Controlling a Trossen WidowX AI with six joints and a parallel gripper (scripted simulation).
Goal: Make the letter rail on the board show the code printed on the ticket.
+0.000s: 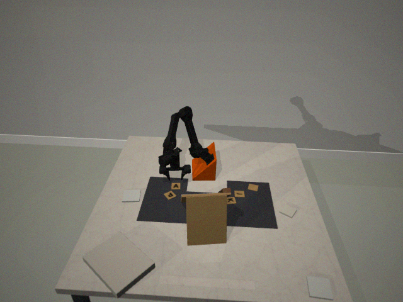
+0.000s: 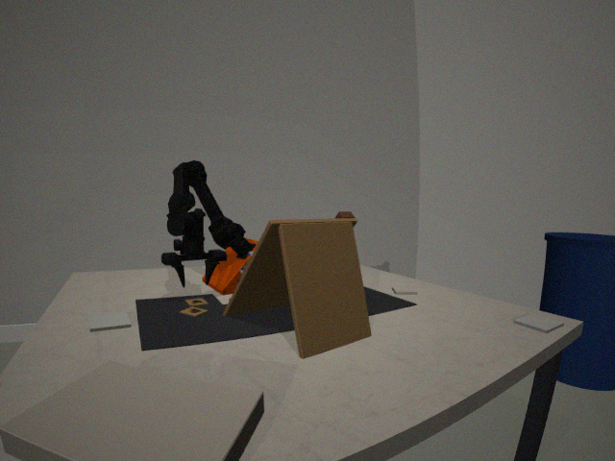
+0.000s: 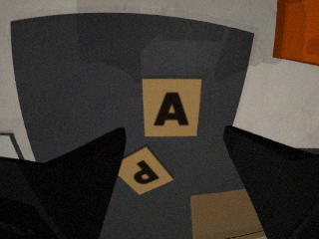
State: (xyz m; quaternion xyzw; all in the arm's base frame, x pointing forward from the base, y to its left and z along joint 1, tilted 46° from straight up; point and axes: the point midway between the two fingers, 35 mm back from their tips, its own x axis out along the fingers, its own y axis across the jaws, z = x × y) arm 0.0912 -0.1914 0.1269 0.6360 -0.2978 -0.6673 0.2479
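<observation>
Now: gripper tip 80 mm short of the tile marked p, 50 mm above it and 40 mm to the left of it. Round my gripper tip: white ticket: 210 mm ahead, 150 mm to the left, 30 mm above; then dark mat: 190 mm to the left, 110 mm ahead, 50 mm below; then tan tile marked 3: 270 mm ahead, 180 mm to the left, 110 mm above.
</observation>
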